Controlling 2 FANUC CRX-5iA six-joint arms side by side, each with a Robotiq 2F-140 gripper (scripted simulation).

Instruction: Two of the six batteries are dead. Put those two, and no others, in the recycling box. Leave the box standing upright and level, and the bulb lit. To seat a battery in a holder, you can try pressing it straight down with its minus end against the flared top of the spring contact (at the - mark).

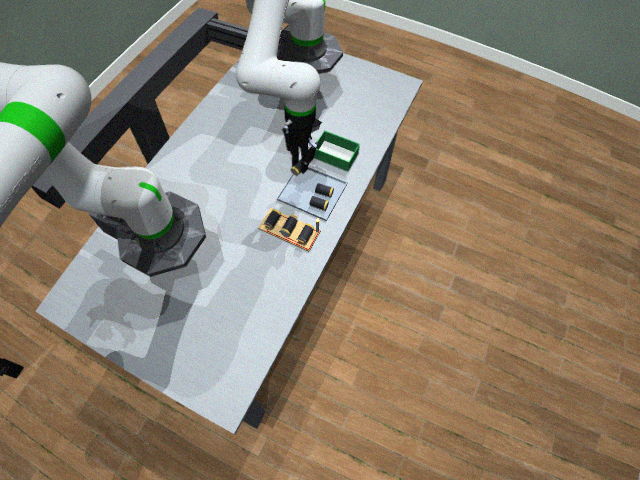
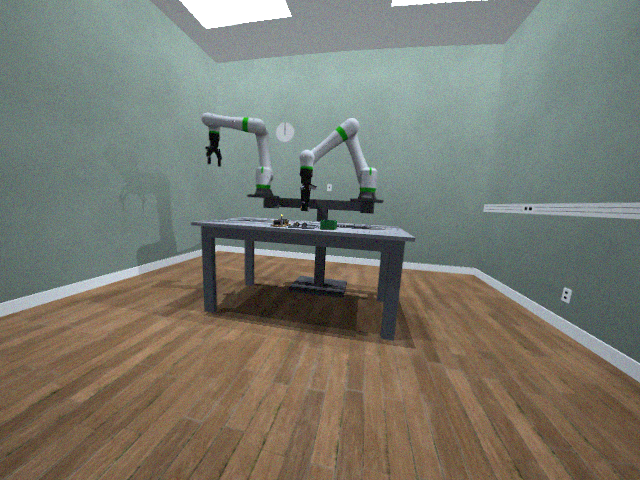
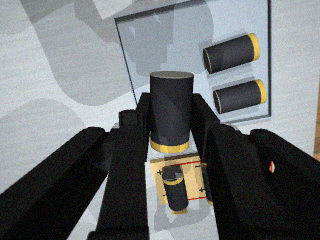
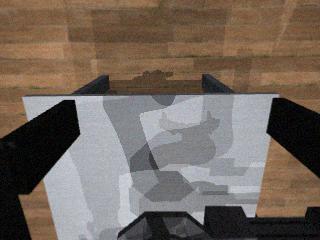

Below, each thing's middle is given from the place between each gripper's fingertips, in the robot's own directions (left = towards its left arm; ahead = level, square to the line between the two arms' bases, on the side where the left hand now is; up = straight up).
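Scene:
The tray (image 1: 298, 190) is 10 mm to the left of my left hand (image 1: 300, 168), 40 mm ahead of it and 160 mm below it.
Relative to the tray, my right hand is 970 mm to the right, 500 mm above and 250 mm short of it.

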